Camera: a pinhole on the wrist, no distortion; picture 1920 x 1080 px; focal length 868.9 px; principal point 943.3 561.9 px. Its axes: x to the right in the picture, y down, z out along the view. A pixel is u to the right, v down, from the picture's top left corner.
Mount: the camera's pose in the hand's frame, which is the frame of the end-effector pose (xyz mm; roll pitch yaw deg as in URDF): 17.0 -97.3 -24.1 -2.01 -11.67 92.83
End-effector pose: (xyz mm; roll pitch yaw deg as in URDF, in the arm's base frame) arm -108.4 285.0 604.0 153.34 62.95 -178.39
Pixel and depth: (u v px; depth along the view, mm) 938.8 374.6 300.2
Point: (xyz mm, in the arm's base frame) 137.3 273.3 395.5
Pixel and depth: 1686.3 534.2 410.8
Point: 173.0 640.6 452.1
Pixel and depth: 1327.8 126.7 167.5
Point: -3.7 309.2 445.8
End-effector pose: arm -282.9 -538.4 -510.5 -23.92 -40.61 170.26
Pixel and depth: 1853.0 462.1 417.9
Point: -164.5 -983.8 -235.4
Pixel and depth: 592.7 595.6 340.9
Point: -13.5 -420.4 -221.2
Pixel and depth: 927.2 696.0 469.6
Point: 75.2 -587.6 -191.7
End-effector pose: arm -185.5 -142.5 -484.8 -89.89 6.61 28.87
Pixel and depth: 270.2 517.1 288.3
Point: -219.7 81.5 -117.1
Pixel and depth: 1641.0 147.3 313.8
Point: -231.1 219.8 -592.0
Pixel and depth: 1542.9 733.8 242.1
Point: -344.4 49.7 -493.8
